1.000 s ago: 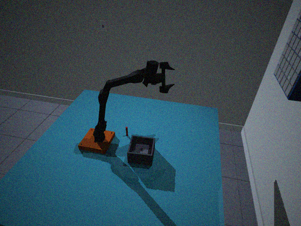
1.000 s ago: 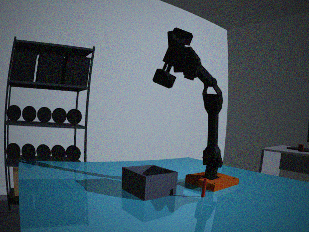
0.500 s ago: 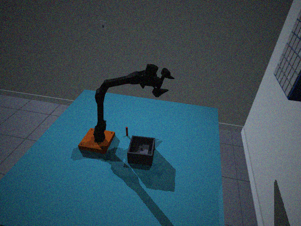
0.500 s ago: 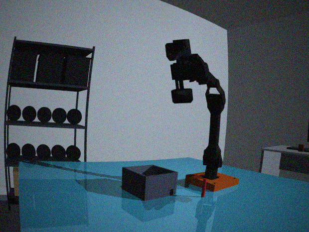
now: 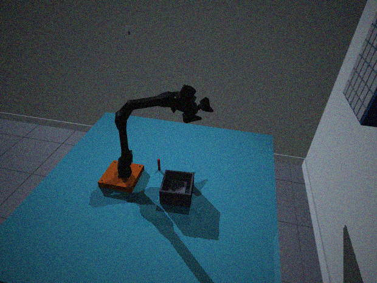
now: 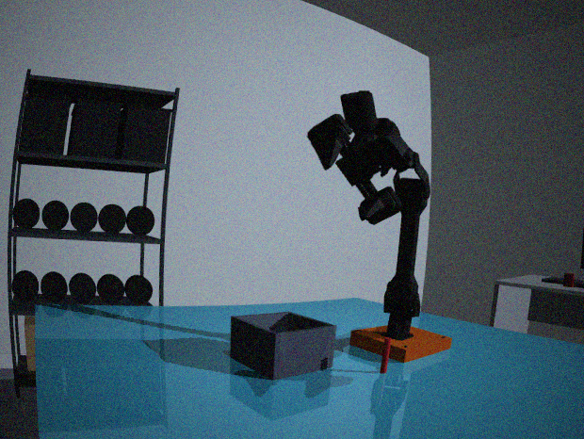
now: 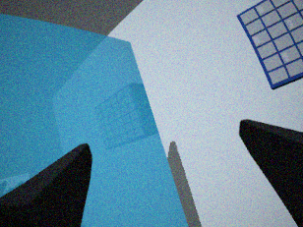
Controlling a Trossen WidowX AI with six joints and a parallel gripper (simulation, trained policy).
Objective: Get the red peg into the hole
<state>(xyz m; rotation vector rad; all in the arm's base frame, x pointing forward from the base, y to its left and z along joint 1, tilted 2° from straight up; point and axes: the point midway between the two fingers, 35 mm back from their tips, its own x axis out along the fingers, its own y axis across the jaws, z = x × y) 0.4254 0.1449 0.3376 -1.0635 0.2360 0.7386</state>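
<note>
The red peg is 270 mm behind my gripper tip, 80 mm to the right of it and 310 mm below it. The rest, counted from my gripper tip: plate (140 mm behind, 260 mm to the right, 310 mm below); then dark box (140 mm behind, 260 mm to the right, 330 mm below).
</note>
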